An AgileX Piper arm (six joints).
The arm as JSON. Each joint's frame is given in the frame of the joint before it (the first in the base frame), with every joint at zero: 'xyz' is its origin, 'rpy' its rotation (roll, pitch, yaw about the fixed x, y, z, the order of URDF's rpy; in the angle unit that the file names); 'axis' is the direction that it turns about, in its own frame. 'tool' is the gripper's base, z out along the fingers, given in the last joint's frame.
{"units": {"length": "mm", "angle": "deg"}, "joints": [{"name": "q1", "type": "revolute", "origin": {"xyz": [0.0, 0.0, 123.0], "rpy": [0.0, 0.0, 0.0]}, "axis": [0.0, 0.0, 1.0]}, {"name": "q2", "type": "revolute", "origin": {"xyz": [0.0, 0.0, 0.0], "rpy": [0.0, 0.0, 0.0]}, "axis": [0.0, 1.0, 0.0]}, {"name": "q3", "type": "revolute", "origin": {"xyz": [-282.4, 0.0, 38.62], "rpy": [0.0, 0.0, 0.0]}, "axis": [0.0, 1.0, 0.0]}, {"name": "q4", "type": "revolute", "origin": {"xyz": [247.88, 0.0, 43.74], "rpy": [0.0, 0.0, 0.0]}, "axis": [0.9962, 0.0, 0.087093]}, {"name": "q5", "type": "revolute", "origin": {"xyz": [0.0, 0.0, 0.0], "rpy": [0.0, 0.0, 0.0]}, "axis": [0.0, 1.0, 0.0]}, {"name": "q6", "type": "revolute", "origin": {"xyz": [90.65, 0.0, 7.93], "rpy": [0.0, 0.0, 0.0]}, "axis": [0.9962, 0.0, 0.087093]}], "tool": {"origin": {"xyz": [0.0, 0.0, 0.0], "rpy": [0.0, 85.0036, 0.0]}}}
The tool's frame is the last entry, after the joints.
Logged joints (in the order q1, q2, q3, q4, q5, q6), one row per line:
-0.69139, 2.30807, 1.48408, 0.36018, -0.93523, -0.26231
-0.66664, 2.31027, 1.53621, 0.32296, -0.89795, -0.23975
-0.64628, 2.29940, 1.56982, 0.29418, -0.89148, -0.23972
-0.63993, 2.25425, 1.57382, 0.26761, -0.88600, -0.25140
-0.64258, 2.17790, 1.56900, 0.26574, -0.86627, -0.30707
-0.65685, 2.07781, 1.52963, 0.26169, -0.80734, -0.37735
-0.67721, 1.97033, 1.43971, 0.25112, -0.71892, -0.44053
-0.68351, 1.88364, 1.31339, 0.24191, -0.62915, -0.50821
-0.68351, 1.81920, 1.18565, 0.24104, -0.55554, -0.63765
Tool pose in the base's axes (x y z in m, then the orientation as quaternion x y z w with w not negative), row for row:
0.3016, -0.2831, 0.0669, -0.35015, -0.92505, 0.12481, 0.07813
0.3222, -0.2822, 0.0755, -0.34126, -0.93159, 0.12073, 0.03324
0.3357, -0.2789, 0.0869, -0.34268, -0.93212, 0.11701, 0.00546
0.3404, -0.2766, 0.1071, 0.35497, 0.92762, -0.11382, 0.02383
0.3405, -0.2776, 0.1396, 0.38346, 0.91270, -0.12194, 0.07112
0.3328, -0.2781, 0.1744, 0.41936, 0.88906, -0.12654, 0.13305
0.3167, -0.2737, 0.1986, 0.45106, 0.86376, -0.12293, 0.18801
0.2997, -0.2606, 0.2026, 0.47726, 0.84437, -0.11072, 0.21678
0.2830, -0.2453, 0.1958, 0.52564, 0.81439, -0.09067, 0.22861
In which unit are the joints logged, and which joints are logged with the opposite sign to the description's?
The joints are logged in radians. Opposite sign: q3, q4, q5, q6.
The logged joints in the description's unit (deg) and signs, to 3 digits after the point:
-39.614, 132.243, -85.032, -20.637, 53.585, 15.029
-38.196, 132.369, -88.018, -18.504, 51.449, 13.737
-37.029, 131.746, -89.944, -16.855, 51.078, 13.735
-36.665, 129.159, -90.173, -15.333, 50.764, 14.404
-36.817, 124.784, -89.897, -15.226, 49.634, 17.594
-37.635, 119.050, -87.641, -14.994, 46.257, 21.621
-38.801, 112.892, -82.489, -14.388, 41.191, 25.241
-39.162, 107.925, -75.252, -13.860, 36.048, 29.118
-39.162, 104.232, -67.933, -13.811, 31.830, 36.535

